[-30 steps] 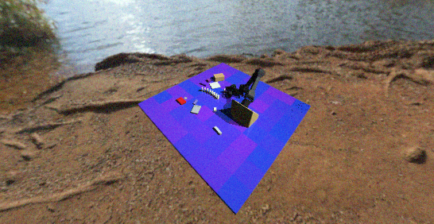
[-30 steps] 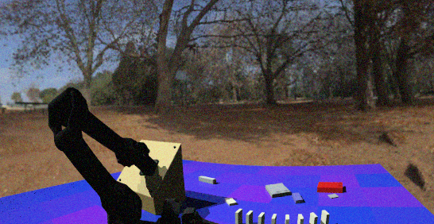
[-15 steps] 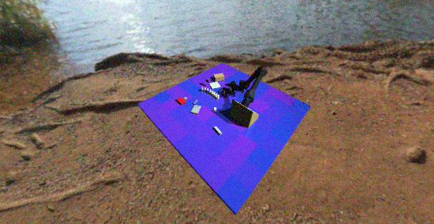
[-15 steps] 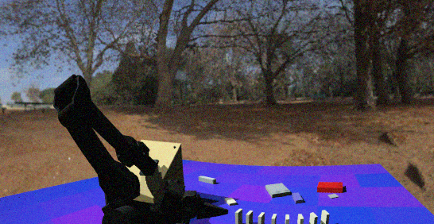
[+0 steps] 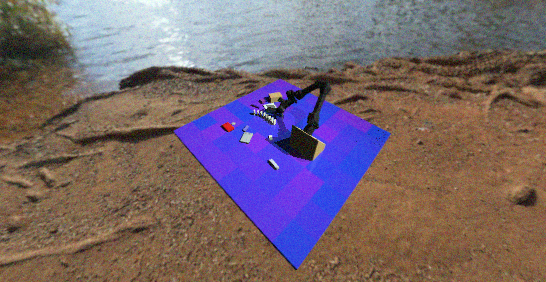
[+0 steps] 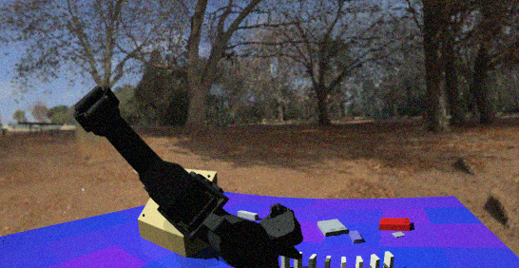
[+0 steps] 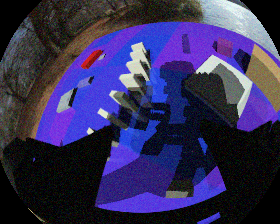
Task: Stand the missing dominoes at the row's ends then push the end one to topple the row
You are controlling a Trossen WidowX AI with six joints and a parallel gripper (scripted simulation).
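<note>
The white plate is 110 mm ahead of my gripper tip, 80 mm to the right of it and 50 mm below it. Also, from my gripper tip: flat grey block 360 mm to the left, 40 mm below; purple piece 80 mm ahead, 290 mm to the left, 50 mm below; tan box 160 mm ahead, 210 mm to the right, 20 mm below.
</note>
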